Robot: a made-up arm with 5 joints.
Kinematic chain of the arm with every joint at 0, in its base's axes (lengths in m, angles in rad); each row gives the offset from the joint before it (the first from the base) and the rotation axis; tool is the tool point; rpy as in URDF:
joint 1: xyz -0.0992 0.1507 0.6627 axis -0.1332 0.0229 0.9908
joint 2: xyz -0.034 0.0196 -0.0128 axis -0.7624 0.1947 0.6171
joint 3: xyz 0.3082 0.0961 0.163 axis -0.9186 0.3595 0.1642
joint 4: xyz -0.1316 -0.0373 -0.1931 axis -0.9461 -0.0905 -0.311
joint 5: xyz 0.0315 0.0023 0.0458 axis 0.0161 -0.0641 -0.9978
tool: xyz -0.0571 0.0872 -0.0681 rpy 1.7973 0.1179 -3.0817
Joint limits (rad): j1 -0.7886..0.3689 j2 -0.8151..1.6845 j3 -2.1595..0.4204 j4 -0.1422..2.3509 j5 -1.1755..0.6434
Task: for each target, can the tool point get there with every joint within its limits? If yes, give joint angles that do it. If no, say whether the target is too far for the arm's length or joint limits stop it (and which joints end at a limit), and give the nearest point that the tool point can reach.
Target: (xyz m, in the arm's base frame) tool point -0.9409 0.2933 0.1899
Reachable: no: too far | nearest point -0.4744 0.3801 0.2590 | short by 0.480 m
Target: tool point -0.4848 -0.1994 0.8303
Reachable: no: joint limits stop it (at a limit: joint 1, joint 3, joint 4, joint 5) | nearest point -0.1377 -0.0477 0.5807 | short by 0.454 m
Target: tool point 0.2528 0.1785 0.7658
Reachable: yes | joints -0.6183 -0.5339 -1.0384 1.5572 -0.8501
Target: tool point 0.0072 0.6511 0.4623
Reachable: yes | joints -0.3333 1.0877 -1.7880 0.2336 -0.1413
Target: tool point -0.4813 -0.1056 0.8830
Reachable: no: joint limits stop it (at a limit: joint 1, joint 3, joint 4, joint 5) | nearest point -0.1351 -0.0489 0.5836 | short by 0.461 m
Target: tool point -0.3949 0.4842 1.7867
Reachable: no: too far | nearest point 0.1171 0.4012 1.0523 | short by 0.899 m
